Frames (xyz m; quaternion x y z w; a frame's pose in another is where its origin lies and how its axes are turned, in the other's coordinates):
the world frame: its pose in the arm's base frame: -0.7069 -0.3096 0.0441 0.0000 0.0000 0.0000 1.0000
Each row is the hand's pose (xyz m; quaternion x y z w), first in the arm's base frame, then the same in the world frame.
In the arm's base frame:
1: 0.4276 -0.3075 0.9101 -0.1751 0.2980 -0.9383 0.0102
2: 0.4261 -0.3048 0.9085 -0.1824 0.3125 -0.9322 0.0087
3: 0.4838 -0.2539 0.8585 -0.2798 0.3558 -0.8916 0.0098
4: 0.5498 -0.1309 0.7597 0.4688 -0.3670 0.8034 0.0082
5: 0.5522 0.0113 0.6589 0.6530 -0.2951 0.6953 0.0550
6: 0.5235 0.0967 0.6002 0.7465 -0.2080 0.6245 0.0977
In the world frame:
1: 1.1345 0.0021 0.8660 -0.1751 0.2980 -0.9383 0.0102
2: 1.1330 0.0048 0.8644 -0.1824 0.3125 -0.9322 0.0087
3: 1.1907 0.0557 0.8144 -0.2798 0.3558 -0.8916 0.0098
4: 1.2567 0.1787 0.7156 0.4688 -0.3670 0.8034 0.0082
5: 1.2591 0.3209 0.6148 0.6530 -0.2951 0.6953 0.0550
6: 1.2304 0.4063 0.5561 0.7465 -0.2080 0.6245 0.0977

